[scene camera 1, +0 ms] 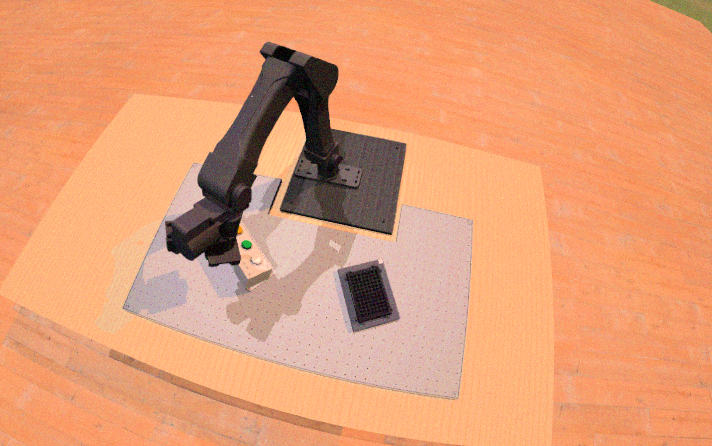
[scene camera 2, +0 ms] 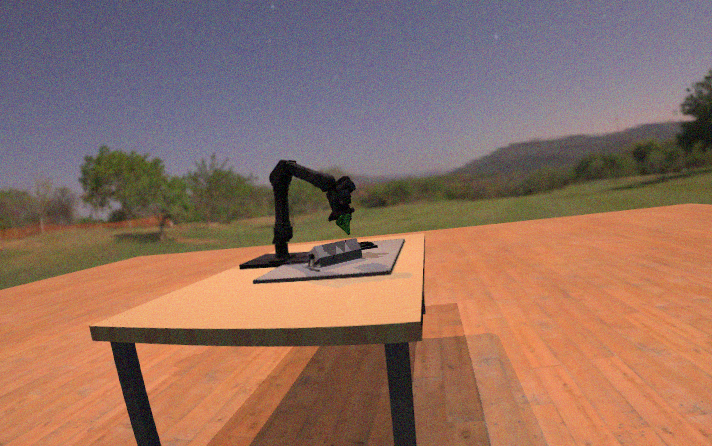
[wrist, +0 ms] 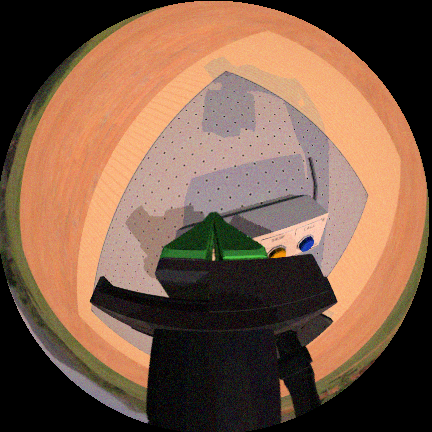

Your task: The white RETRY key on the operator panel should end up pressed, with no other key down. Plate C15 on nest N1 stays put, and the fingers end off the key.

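Pixels of known places: gripper, fingertip midpoint: (scene camera 1: 217, 263) (scene camera 2: 349, 234) (wrist: 213, 217); arm's base, origin of the base link: (scene camera 1: 328, 173) (scene camera 2: 282, 259) (wrist: 283, 334).
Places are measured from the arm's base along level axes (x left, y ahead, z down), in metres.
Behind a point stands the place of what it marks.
Observation:
The operator panel (scene camera 1: 254, 271) @(x -0.087, y 0.357, z -0.067 m) (scene camera 2: 338, 254) @(x -0.206, y 0.323, z -0.031 m) (wrist: 285, 220) @(x -0.214, y 0.290, z -0.069 m) is a pale sloped box, partly hidden by the arm. Its white RETRY key (scene camera 1: 255, 260) @(x -0.094, y 0.330, z -0.068 m) is at the near end, next to the green key (scene camera 1: 246, 244) @(x -0.132, y 0.297, z -0.066 m). An orange key (scene camera 1: 239, 230) @(x -0.165, y 0.265, z -0.064 m) (wrist: 278, 252) @(x -0.176, y 0.270, z -0.069 m) and a blue key (wrist: 306, 244) @(x -0.210, y 0.237, z -0.067 m) also show. I cannot tell whether any key is down. The green fingers hide the white and green keys in the wrist view. My gripper (scene camera 2: 347, 232) @(x -0.167, y 0.368, z -0.105 m) (wrist: 213, 217) @(x -0.167, y 0.368, z -0.105 m) is shut and empty, its tips a little above the panel. Black plate C15 (scene camera 1: 369, 294) @(x 0.193, y 0.336, z -0.021 m) sits on grey nest N1 (scene camera 1: 358, 325) @(x 0.183, y 0.415, z -0.007 m).
The perforated board (scene camera 1: 420, 346) @(x 0.347, y 0.435, z 0.004 m) (wrist: 175, 145) @(x -0.220, y 0.502, z 0.004 m) carries the panel and the nest. The arm's black base plate (scene camera 1: 375, 168) @(x 0.137, y -0.052, z -0.002 m) lies behind it on the wooden table (scene camera 1: 504, 294) @(x 0.578, y 0.255, z 0.017 m) (scene camera 2: 236, 309) @(x -0.810, y 0.160, z 0.017 m). A dark cable (wrist: 314, 177) @(x -0.335, y 0.252, z -0.002 m) runs from the panel's blue-key end.

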